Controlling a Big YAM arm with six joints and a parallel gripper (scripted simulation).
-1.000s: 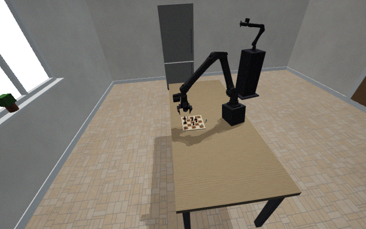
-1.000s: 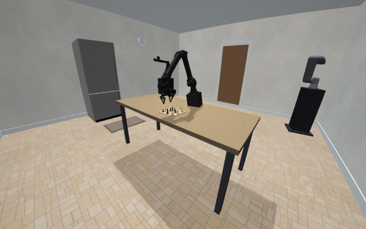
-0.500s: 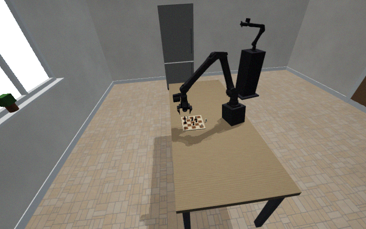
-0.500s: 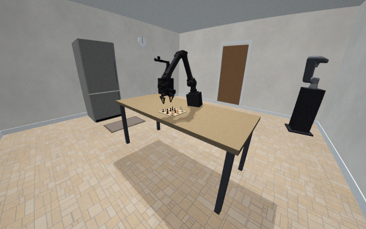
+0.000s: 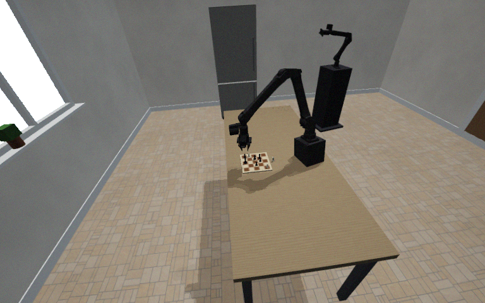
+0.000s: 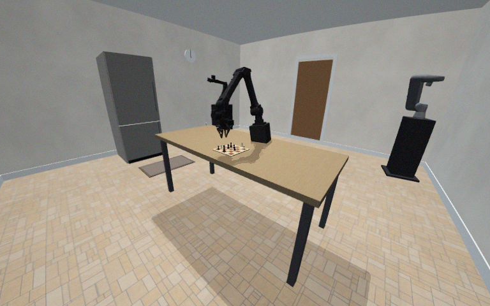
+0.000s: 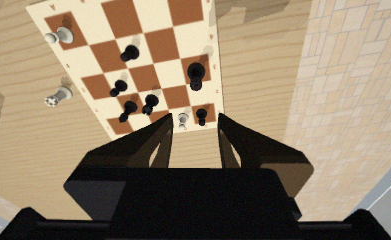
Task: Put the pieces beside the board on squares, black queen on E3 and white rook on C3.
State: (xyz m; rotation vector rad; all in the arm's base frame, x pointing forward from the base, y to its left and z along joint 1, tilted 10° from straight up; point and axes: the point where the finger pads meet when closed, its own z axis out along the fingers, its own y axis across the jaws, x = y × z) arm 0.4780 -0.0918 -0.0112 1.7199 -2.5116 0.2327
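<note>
The black queen is 90 mm below my hand. The rest, counted from my hand: chessboard: 120 mm below, 70 mm behind, 20 mm to the left.
</note>
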